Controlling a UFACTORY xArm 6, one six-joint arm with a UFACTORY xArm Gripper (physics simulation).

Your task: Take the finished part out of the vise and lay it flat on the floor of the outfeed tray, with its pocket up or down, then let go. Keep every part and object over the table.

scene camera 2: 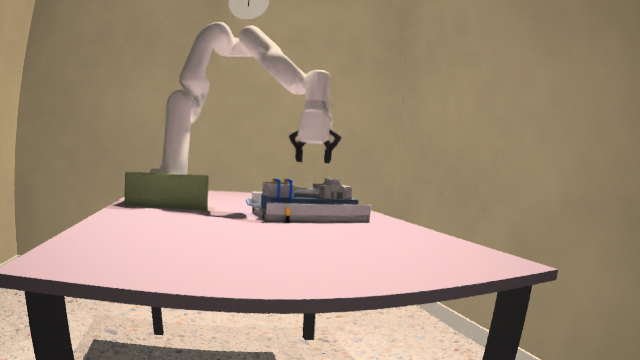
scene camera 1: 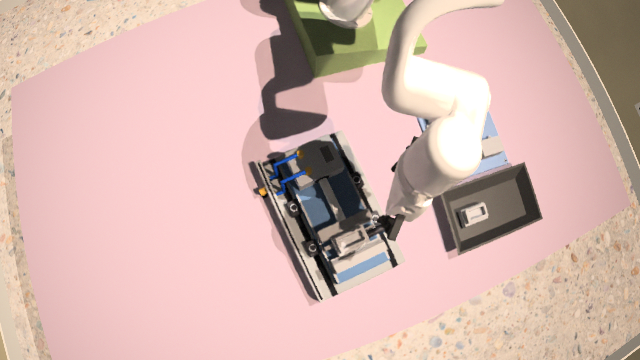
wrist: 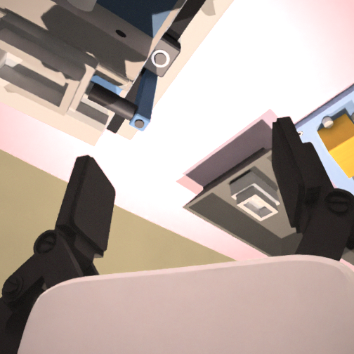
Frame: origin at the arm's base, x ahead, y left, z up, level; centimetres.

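Seen in the pictures: gripper, fingertip midpoint: [scene camera 2: 312, 162] [scene camera 1: 392, 197]; arm's base, origin of the base link: [scene camera 2: 173, 180] [scene camera 1: 345, 9].
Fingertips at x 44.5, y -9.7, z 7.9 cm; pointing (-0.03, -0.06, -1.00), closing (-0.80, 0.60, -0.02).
Offsets run from my fingertips to a thing's middle. "pt": to the spot under its first point.
The finished part @(dx +3.9, dy -8.3, dz -6.0 cm) [scene camera 1: 350, 241] [wrist: 77, 82], pale with a rectangular pocket facing up, sits between the jaws of the vise @(dx -2.7, dy -9.0, dz -10.8 cm) [scene camera 1: 345, 223] [scene camera 2: 345, 191]. The outfeed tray [scene camera 1: 500, 200] [wrist: 225, 225] is a dark grey open box to the right of the vise in the first scene view. Another pale pocketed part @(dx +8.2, dy +19.4, dz -12.8 cm) [scene camera 1: 473, 214] [wrist: 257, 206] lies in it, pocket up. My gripper [scene camera 2: 313, 160] [wrist: 183, 157] is open and empty, well above the vise level. In the wrist view the finished part is at the upper left, outside the fingers; the right finger overlaps the tray.
The vise's dark handle [wrist: 112, 100] sticks out toward the tray. A grey block @(dx -12.2, dy -9.3, dz -8.0 cm) [scene camera 1: 320, 160] with blue, orange-tipped hoses stands on the same fixture. A blue plate @(pt dx -9.1, dy +34.4, dz -15.0 cm) [scene camera 1: 492, 125] with a yellow block [wrist: 342, 145] adjoins the tray, partly hidden by the arm. The green base [scene camera 1: 360, 62] [scene camera 2: 166, 191] carries the arm.
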